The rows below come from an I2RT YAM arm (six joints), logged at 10 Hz.
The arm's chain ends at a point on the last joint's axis. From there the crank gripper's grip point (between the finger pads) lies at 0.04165 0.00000 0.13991 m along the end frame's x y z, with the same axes.
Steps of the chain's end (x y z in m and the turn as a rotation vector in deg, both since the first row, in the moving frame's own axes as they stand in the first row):
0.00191, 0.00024, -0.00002, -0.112, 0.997, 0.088
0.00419, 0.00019, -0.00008, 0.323, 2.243, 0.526
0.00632, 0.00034, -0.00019, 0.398, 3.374, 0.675
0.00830, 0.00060, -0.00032, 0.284, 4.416, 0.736
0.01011, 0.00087, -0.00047, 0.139, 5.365, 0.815
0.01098, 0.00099, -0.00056, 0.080, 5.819, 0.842
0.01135, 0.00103, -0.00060, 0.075, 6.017, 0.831
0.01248, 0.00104, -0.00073, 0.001, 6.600, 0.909
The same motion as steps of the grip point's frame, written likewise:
0.00434, 0.00058, -0.00077, -0.112, 0.997, 0.088
0.00964, -0.00019, -0.00182, 0.323, 2.243, 0.526
0.01448, -0.00008, -0.00289, 0.398, 3.374, 0.675
0.01895, 0.00052, -0.00394, 0.284, 4.416, 0.736
0.02301, 0.00122, -0.00498, 0.139, 5.365, 0.815
0.02495, 0.00151, -0.00550, 0.080, 5.819, 0.842
0.02578, 0.00156, -0.00574, 0.075, 6.017, 0.831
0.02828, 0.00182, -0.00644, 0.001, 6.600, 0.909

